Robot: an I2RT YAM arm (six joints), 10 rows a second.
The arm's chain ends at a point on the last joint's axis. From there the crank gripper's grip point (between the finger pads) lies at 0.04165 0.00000 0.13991 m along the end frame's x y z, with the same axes.
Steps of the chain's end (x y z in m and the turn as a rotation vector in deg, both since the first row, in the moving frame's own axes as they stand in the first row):
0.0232, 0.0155, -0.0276, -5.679, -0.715, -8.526
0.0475, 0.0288, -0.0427, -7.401, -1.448, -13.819
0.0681, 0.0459, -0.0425, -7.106, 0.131, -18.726
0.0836, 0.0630, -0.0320, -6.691, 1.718, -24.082
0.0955, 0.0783, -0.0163, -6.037, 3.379, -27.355
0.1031, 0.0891, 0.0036, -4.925, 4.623, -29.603
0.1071, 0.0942, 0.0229, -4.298, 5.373, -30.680
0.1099, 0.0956, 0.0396, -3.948, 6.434, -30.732
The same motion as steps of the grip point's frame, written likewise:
0.0220, 0.0233, -0.0275, -5.679, -0.715, -8.526
0.0450, 0.0372, -0.0422, -7.401, -1.448, -13.819
0.0690, 0.0495, -0.0428, -7.106, 0.131, -18.726
0.0874, 0.0609, -0.0332, -6.691, 1.718, -24.082
0.1021, 0.0713, -0.0186, -6.037, 3.379, -27.355
0.1113, 0.0771, 0.0003, -4.925, 4.623, -29.603
0.1163, 0.0794, 0.0190, -4.298, 5.373, -30.680
0.1212, 0.0793, 0.0347, -3.948, 6.434, -30.732

